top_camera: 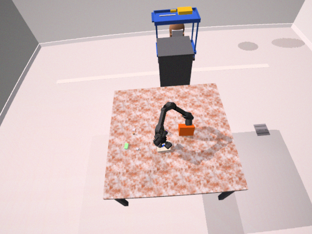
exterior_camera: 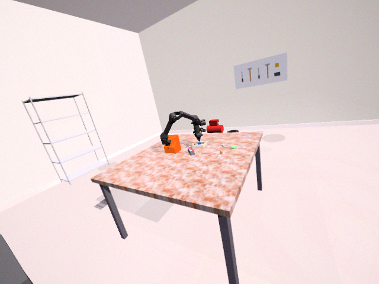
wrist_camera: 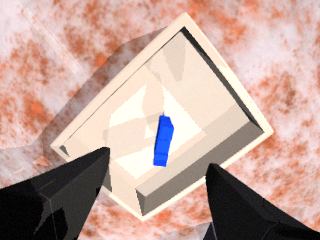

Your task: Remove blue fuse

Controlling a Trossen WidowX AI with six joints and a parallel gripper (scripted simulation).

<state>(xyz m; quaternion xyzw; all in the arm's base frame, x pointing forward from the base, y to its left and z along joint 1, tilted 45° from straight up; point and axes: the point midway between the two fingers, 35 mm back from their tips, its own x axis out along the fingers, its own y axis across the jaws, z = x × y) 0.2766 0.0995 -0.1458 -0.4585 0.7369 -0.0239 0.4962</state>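
Right now the blue fuse is 3 cm below my gripper tip. Also, from my gripper tip: tray: 6 cm below.
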